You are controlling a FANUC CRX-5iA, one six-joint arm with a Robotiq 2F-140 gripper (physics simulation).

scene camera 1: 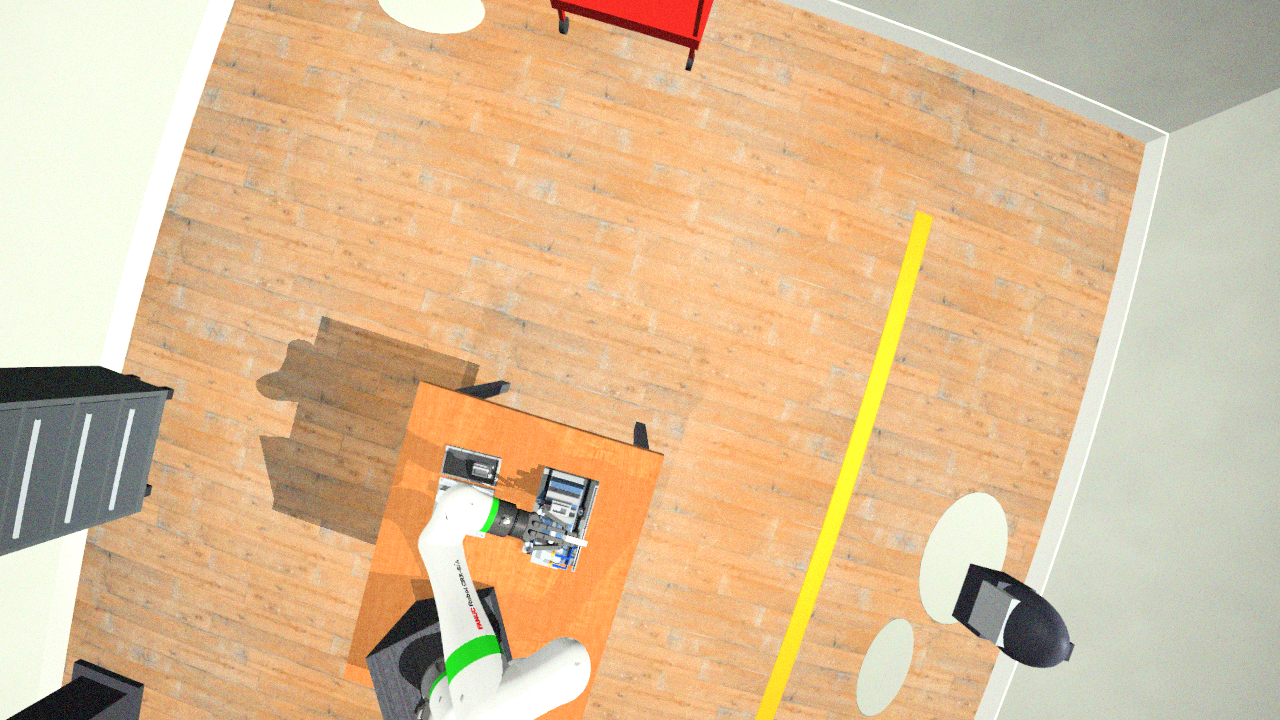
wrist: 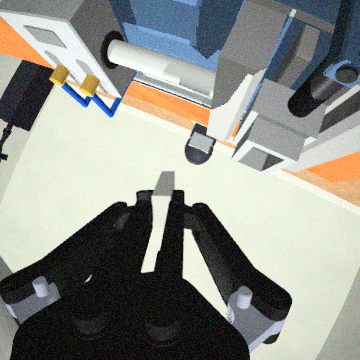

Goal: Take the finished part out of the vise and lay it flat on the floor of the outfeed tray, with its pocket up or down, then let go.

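Places are measured from the arm's base along level axes (x down, y back, z left), in centimetres.
Pixels of known places: gripper, fingertip midpoint: [scene camera 1: 584, 543] [wrist: 167, 183]; arm's base, origin of the base link: [scene camera 1: 447, 678].
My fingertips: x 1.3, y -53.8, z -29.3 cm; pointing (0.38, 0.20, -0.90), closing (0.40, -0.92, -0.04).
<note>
For each thing: its top centre in the pictures, then the offset to it from my fingertips. "spot": a spot on its surface instead. Level surfaces: height alone.
- vise's pale grey jaw block, surface spot: [wrist: 250, 50] spot: dx +6.0, dy -3.2, dz +15.6 cm
- white rod, middle of its top: [wrist: 157, 75] dx +6.2, dy +2.2, dz +10.6 cm
- small grey block, middle of its top: [scene camera 1: 480, 472] dx +10.7, dy -7.6, dz +39.3 cm
- grey machine, middle of its top: [wrist: 173, 102] [scene camera 1: 555, 528] dx +4.9, dy +0.5, dz +10.1 cm
- orange table, its level: dx +14.8 cm
- grey box, surface spot: [wrist: 95, 50] spot: dx +5.7, dy +6.5, dz +11.9 cm
- dark cylinder, surface spot: [wrist: 312, 92] spot: dx +5.2, dy -6.2, dz +15.7 cm
My gripper [scene camera 1: 577, 540] [wrist: 167, 183] is shut with its pads together and nothing between them. In the wrist view it is below and left of the vise, apart from it. The vise's pale grey jaw block [wrist: 250, 50] stands at the end of a white rod [wrist: 160, 65]. To its right a grey block [wrist: 280, 131] with a square hollow, which looks like the finished part, sits among the vise pieces. In the scene view the arm and fingers hide much of the vise. A dark-floored tray [scene camera 1: 456, 465] holds a small grey block [scene camera 1: 483, 468]; which tray is the outfeed tray, I cannot tell.
The blue and grey machine [scene camera 1: 566, 488] stands on the orange table [scene camera 1: 617, 528]. A second, pale tray [scene camera 1: 445, 488] is partly hidden by the arm. Beside the vise are a grey box [wrist: 95, 50] with brass fittings and blue hoses, and a dark cylinder [wrist: 312, 92].
</note>
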